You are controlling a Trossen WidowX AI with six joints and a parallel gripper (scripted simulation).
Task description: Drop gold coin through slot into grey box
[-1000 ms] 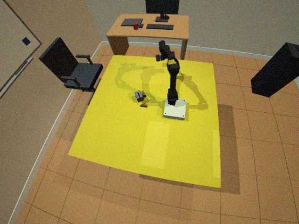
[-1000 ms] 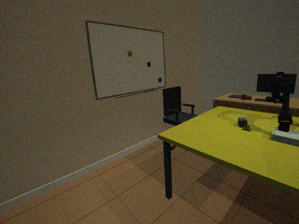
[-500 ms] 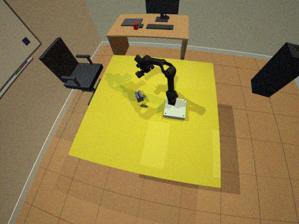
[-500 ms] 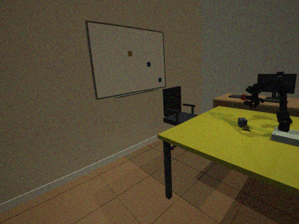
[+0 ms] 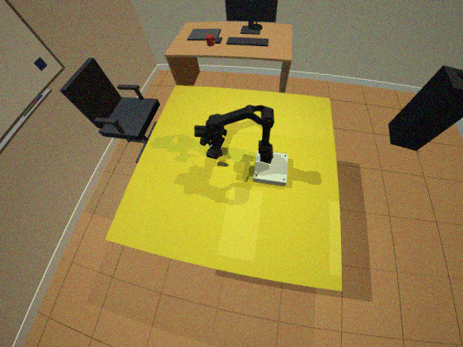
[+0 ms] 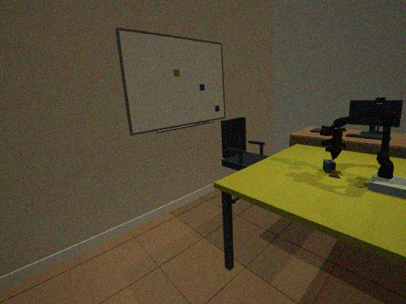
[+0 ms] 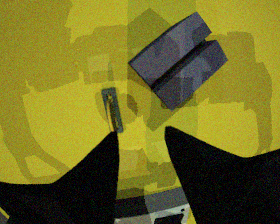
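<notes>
My gripper tip is now 20 mm past the gold coin, 30 mm to the right of it and 90 mm above it.
</notes>
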